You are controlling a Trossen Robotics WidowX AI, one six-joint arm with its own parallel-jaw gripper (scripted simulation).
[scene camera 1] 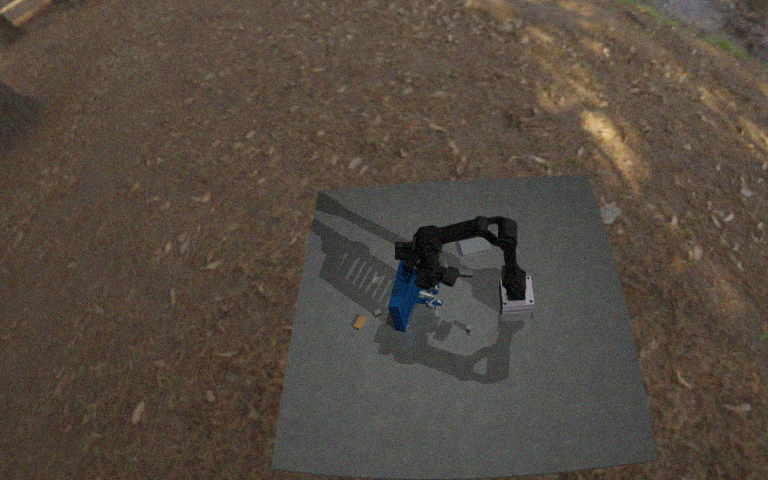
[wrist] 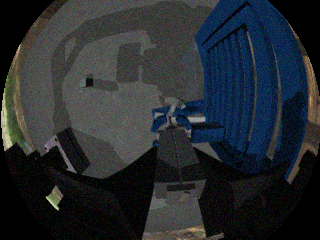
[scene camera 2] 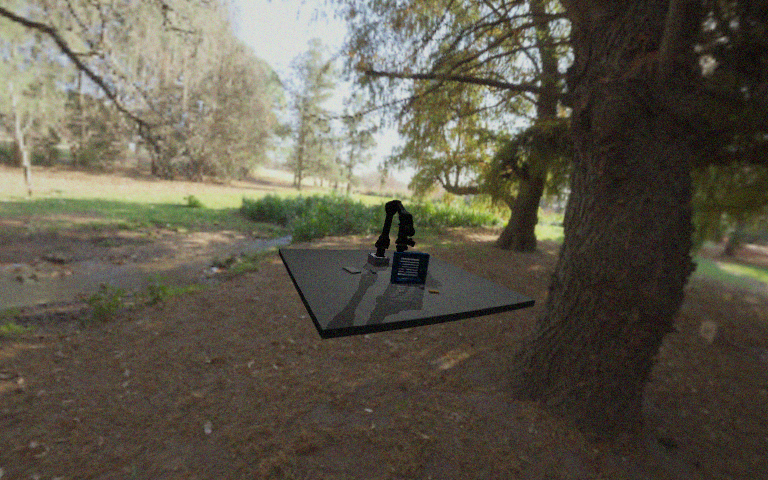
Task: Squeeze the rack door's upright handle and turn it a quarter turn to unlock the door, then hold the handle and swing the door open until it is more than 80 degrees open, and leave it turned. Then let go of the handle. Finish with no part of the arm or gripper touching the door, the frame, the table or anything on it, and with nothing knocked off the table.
Scene:
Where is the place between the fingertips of my gripper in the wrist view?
173, 151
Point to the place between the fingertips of my gripper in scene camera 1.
432, 283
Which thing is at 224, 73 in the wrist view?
A slatted door.

